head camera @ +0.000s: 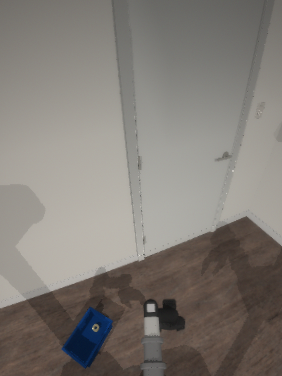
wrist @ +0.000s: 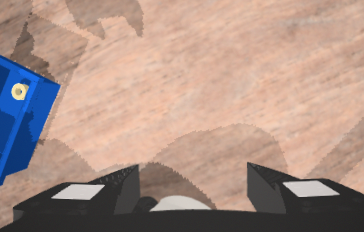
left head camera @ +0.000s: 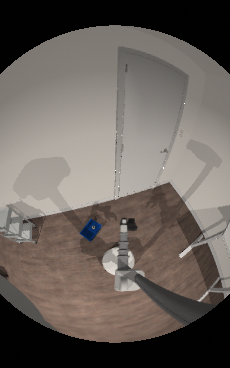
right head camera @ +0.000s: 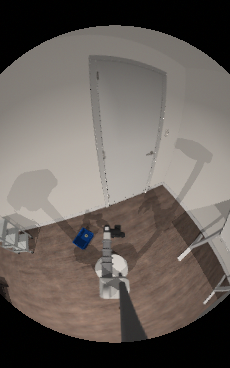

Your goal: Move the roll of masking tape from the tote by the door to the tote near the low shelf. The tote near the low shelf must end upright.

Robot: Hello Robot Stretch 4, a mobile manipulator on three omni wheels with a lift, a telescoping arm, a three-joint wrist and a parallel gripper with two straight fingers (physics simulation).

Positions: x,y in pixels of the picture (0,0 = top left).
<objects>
A blue tote (head camera: 83,344): 1.65 m from the lens.
</objects>
